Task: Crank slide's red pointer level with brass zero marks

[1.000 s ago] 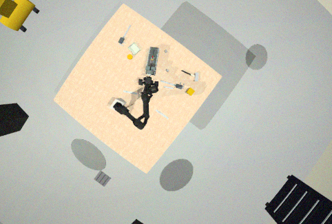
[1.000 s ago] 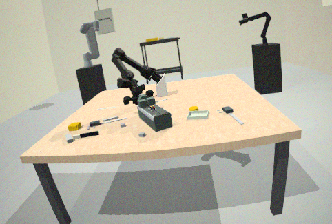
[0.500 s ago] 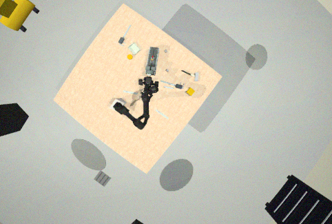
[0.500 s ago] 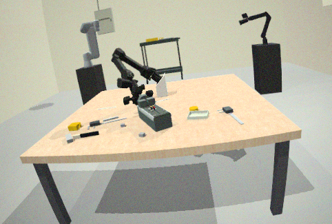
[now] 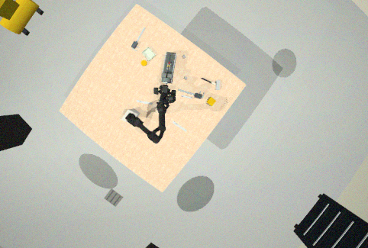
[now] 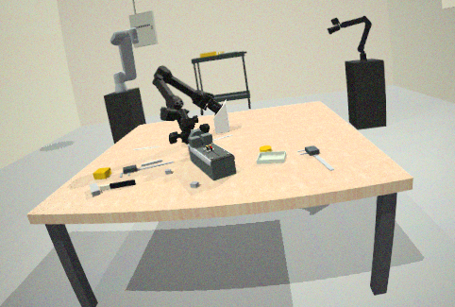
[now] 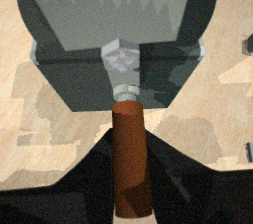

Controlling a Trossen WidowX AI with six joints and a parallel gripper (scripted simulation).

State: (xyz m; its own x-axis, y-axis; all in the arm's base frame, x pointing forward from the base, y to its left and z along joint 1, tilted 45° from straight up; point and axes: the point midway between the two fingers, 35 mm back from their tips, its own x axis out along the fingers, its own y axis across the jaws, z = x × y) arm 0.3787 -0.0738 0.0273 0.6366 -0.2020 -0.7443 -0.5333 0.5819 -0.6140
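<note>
Now: gripper tip 10 mm past the brown crank handle, 10 mm to the left of it and 30 mm below it. From my gripper tip the other things lie so: crank (40 mm above); red pointer (170 mm ahead, 100 mm to the left, 50 mm above); yellow disc (30 mm ahead, 290 mm to the left, 20 mm below).
</note>
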